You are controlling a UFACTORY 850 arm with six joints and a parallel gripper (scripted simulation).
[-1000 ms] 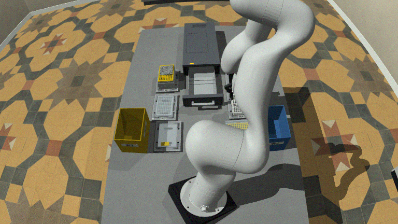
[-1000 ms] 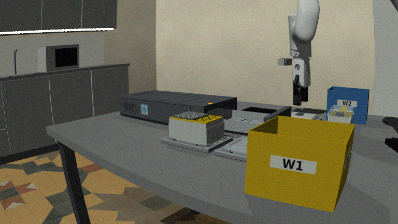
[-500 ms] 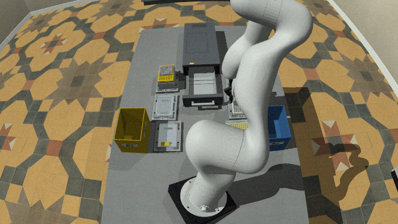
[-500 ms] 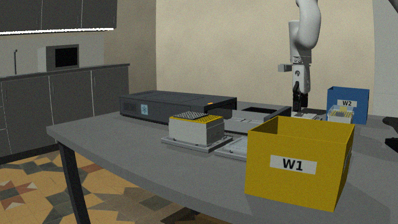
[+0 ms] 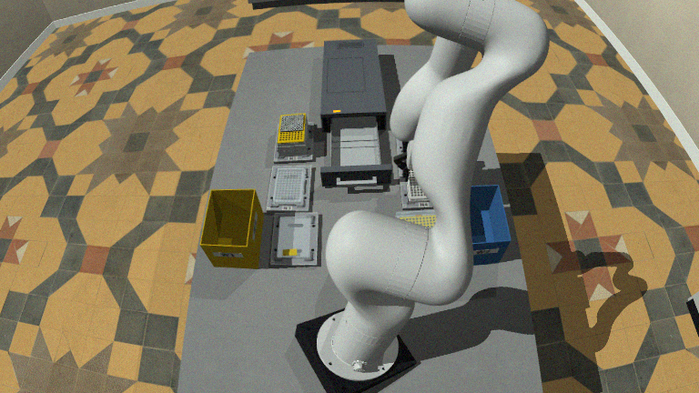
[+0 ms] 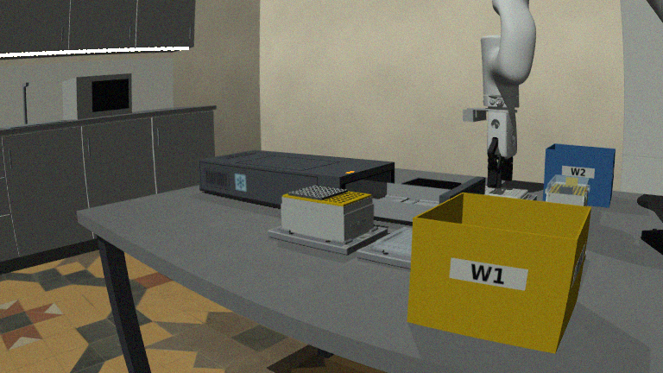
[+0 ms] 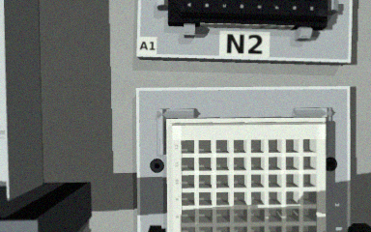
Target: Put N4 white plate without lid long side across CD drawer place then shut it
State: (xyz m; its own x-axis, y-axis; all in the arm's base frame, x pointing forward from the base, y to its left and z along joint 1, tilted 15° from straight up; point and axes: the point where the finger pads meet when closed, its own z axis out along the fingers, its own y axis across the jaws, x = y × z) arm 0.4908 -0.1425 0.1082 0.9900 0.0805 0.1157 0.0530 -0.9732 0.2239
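The white plate lies 3 cm below my hand. From my hand the other things lie so: work nest N4: 5 cm below; then blue bin W2: 18 cm behind, 14 cm to the right, 1 cm below; then drawer: 19 cm to the left, 13 cm ahead, 1 cm below.
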